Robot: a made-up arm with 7 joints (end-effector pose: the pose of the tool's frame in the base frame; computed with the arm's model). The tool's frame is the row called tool. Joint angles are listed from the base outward.
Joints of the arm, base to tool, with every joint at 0 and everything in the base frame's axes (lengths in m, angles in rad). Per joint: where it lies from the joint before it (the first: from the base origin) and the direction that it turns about. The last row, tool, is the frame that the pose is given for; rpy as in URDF.
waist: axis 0 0 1 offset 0.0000 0.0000 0.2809
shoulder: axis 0 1 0 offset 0.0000 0.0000 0.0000
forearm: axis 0 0 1 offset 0.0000 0.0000 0.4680
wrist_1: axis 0 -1 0 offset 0.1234 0.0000 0.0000
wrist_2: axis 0 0 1 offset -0.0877 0.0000 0.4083
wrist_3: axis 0 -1 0 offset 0.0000 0.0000 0.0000
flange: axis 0 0 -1 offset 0.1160 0.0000 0.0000
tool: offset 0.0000 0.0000 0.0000 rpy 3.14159 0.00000 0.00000
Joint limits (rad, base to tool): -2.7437..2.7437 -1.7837..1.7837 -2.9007..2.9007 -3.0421..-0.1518 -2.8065..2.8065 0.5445..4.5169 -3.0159..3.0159
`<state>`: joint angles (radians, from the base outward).
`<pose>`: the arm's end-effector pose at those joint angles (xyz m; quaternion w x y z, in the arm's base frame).
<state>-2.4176 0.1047 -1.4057 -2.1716 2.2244 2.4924 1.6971</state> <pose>-0.3873 0.3792 0.5016 0.2153 0.6673 -0.3999 -0.5902</pose>
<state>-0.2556 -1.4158 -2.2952 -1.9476 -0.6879 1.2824 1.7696</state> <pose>-0.5002 -0.3421 -0.0950 0.4021 0.1388 0.7584 0.4938</pose>
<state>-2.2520 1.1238 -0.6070 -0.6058 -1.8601 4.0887 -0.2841</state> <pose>-0.5672 -0.5615 0.3960 0.3721 0.8681 0.2548 -0.2076</pose>
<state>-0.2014 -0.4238 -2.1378 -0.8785 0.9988 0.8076 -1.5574</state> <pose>-0.5927 -0.3240 0.9436 0.1316 0.8365 -0.0456 0.5300</pose>
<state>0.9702 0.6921 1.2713 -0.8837 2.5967 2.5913 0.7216</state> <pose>-0.0086 0.7789 0.7497 0.2042 -0.1265 0.3090 0.9202</pose>
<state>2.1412 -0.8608 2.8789 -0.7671 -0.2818 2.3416 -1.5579</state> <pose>0.4458 -0.8208 0.6339 0.3842 0.8735 0.2616 -0.1448</pose>
